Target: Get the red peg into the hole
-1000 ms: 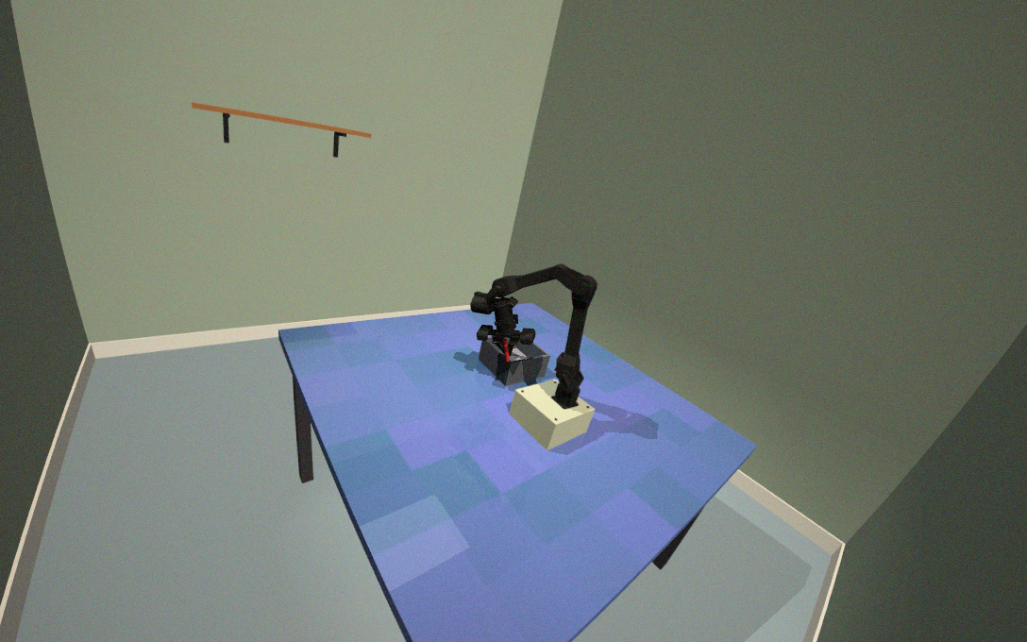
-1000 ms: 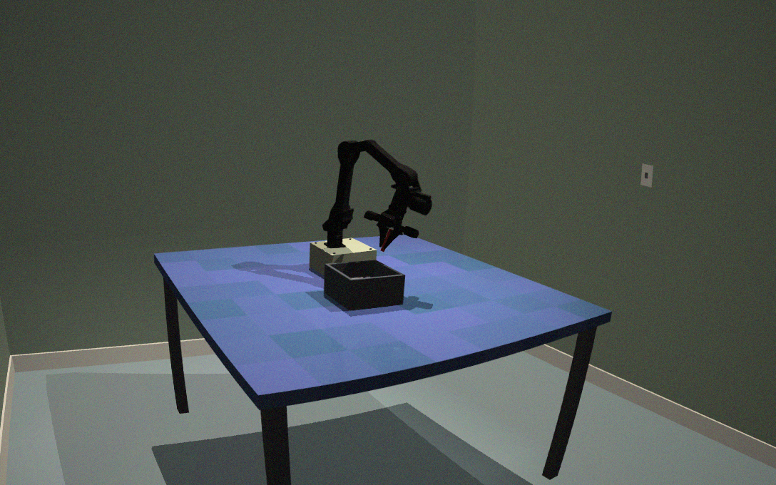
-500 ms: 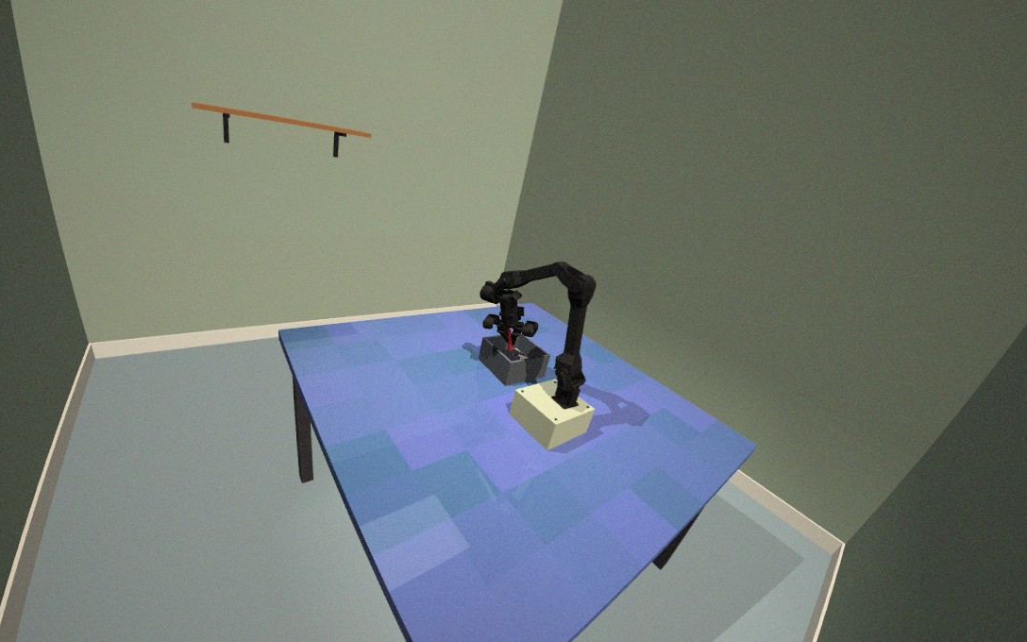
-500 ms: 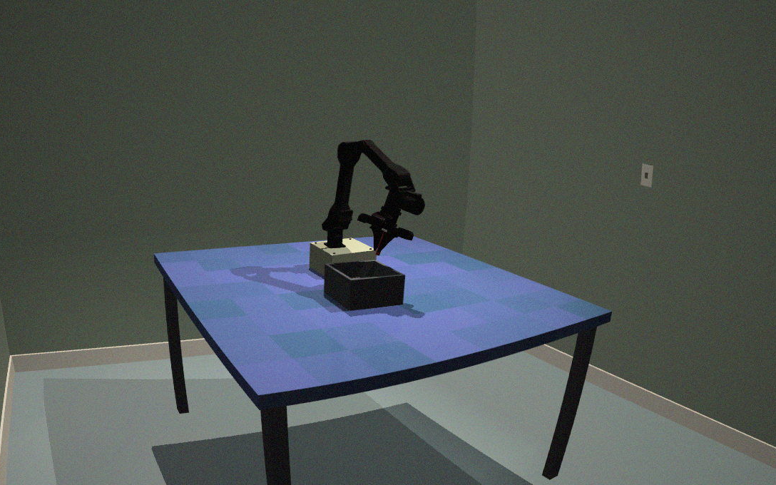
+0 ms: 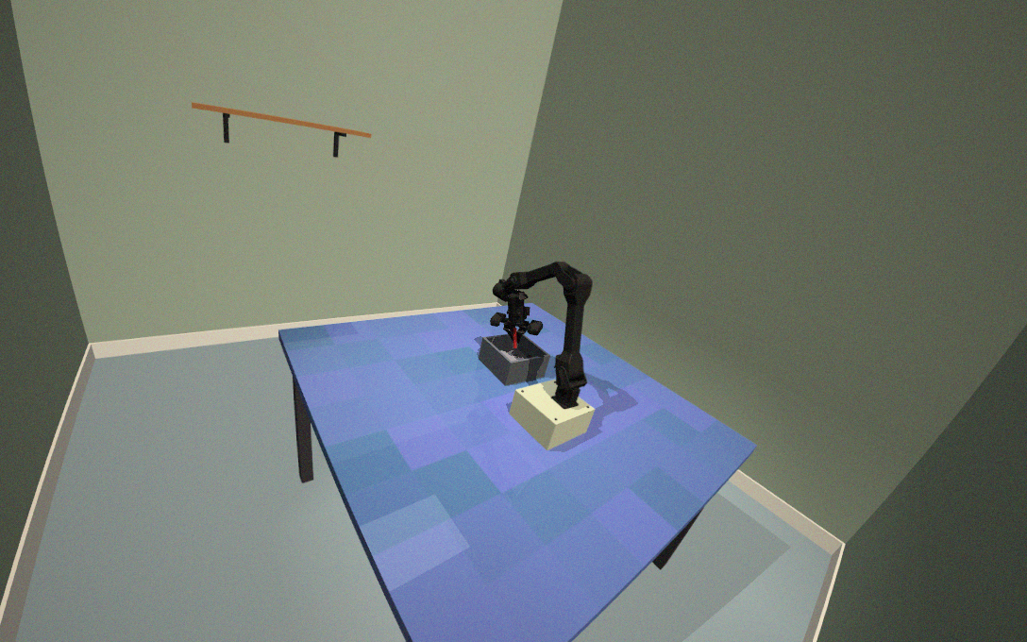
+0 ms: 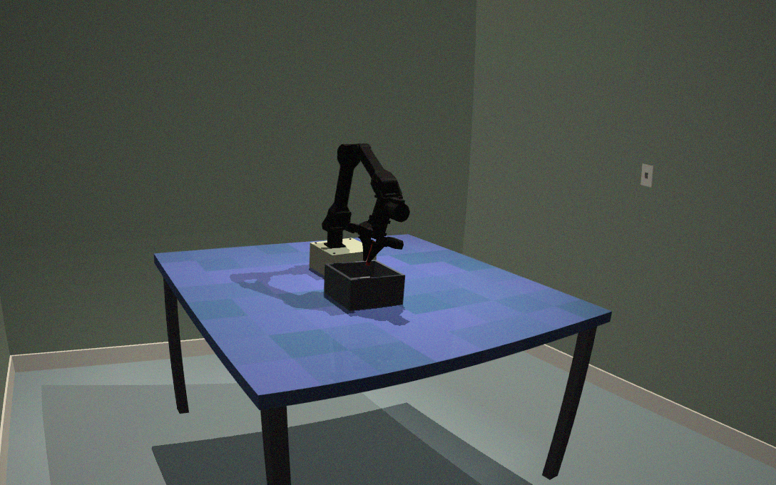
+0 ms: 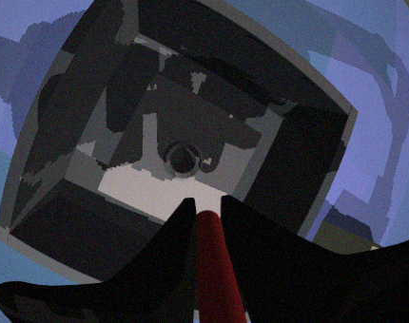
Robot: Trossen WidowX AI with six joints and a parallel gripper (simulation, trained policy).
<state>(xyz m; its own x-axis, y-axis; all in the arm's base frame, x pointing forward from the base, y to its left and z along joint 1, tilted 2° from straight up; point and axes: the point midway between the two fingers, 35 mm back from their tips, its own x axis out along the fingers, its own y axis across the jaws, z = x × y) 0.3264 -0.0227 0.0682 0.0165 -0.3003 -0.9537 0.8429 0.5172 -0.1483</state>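
Now: gripper tip 10 mm past the red peg, 20 mm to the right of it and 20 mm below it. From my gripper tip the other things lie so: dark box: 10 mm ahead, 10 mm to the right, 90 mm below; then grey plate: 10 mm ahead, 10 mm to the right, 70 mm below.
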